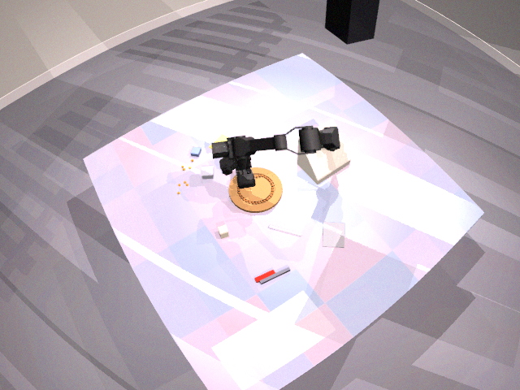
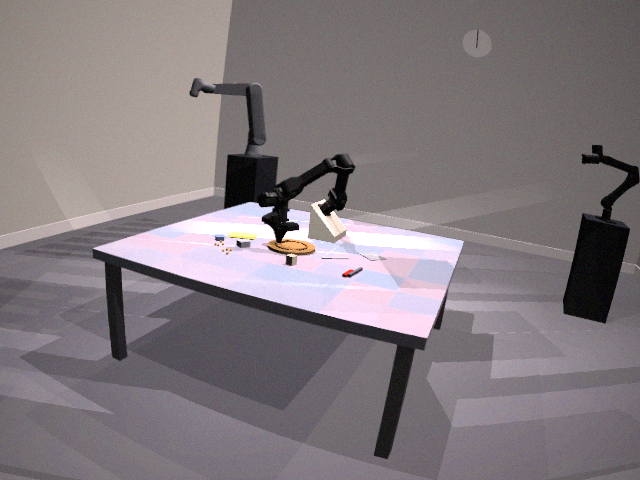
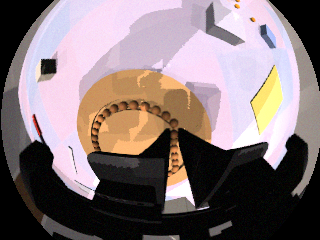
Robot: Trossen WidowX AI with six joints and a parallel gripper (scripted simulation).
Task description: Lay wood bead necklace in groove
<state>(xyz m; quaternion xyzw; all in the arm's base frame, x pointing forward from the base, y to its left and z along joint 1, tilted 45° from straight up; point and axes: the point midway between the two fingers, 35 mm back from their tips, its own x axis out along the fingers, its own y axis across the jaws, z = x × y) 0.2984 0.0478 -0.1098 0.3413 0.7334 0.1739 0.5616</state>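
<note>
The round bead board is 20 mm behind my gripper tip, 50 mm to the left of it and 10 mm below it. Also, from my gripper tip: cream cube 170 mm ahead, 170 mm to the left; white block 110 mm ahead, 100 mm to the right, 10 mm below; yellow sheet 20 mm behind, 200 mm to the right, 20 mm below.
</note>
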